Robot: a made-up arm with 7 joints. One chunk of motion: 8 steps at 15 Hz.
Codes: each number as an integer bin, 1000 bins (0 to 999) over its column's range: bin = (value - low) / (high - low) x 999, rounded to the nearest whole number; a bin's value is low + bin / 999 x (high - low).
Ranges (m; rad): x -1..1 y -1..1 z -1..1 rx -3.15..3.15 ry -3.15..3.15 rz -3.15..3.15
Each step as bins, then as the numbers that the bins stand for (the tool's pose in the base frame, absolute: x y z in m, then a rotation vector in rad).
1 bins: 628 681 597 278 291 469
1 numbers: 0.2573 0.3634 0.1952 -1.3968 -1.3149 -0.1923
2 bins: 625 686 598 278 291 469
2 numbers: 0.2513 0.3734 0.1972 -1.3968 -1.3149 -0.1923
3 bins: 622 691 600 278 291 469
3 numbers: 0.2452 0.3834 0.2012 -1.3968 -1.3149 -0.1923
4 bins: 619 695 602 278 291 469
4 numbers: 0.2392 0.3914 0.2052 -1.3968 -1.3149 -0.1923
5 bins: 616 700 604 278 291 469
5 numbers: 0.2332 0.4014 0.2092 -1.3968 -1.3149 -0.1923
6 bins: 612 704 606 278 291 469
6 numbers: 0.2252 0.4094 0.2132 -1.3968 -1.3149 -0.1923
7 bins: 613 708 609 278 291 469
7 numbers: 0.2272 0.4174 0.2192 -1.3968 -1.3149 -0.1923
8 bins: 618 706 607 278 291 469
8 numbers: 0.2372 0.4134 0.2152 -1.3968 -1.3149 -0.1923
